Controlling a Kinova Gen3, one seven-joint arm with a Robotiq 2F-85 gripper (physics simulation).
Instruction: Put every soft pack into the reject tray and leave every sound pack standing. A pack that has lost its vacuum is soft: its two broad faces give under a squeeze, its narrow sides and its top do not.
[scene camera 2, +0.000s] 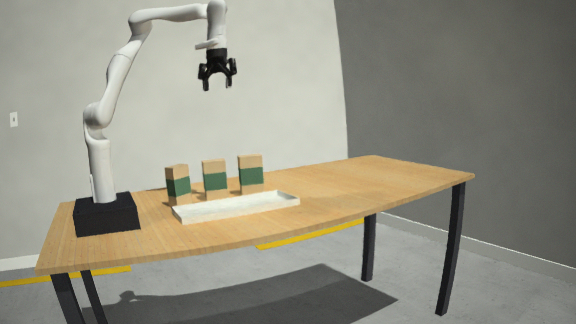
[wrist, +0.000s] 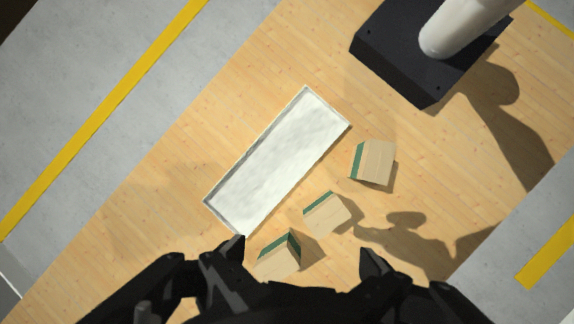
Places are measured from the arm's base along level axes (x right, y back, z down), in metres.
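Where they show: gripper, between the fingertips: (scene camera 2: 217, 89) (wrist: 300, 253); arm's base, origin of its link: (scene camera 2: 105, 199) (wrist: 440, 38).
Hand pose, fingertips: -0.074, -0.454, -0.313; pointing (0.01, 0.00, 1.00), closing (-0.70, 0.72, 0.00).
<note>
Each offset is from my fingertips to the top centre of the thing, as dx, dy, dz. Level surfaces: height alone.
Three tan packs with green bands stand upright in a row behind the white reject tray @[+0.105, -0.005, +0.364] (scene camera 2: 235, 206) (wrist: 280, 160). The left pack @[-0.033, +0.159, +0.246] (scene camera 2: 178, 185) (wrist: 374, 162), nearest the arm's base, is turned at an angle to the others. The middle pack @[-0.053, +0.017, +0.246] (scene camera 2: 215, 180) (wrist: 327, 216) and the right pack @[-0.065, -0.121, +0.246] (scene camera 2: 251, 175) (wrist: 278, 259) stand beside it with gaps between them. The tray holds no pack. Which packs are soft cannot be told by look. My gripper (scene camera 2: 217, 88) (wrist: 300, 253) is open and empty, pointing down, high above the packs.
The arm's black base block (scene camera 2: 106, 216) (wrist: 400, 65) stands at the left end of the wooden table @[dz +0.386] (scene camera 2: 350, 187) (wrist: 190, 165), left of the packs and tray. The tray lies along the packs' front side, close to them. A grey wall (scene camera 2: 450, 100) rises beyond the table's right end.
</note>
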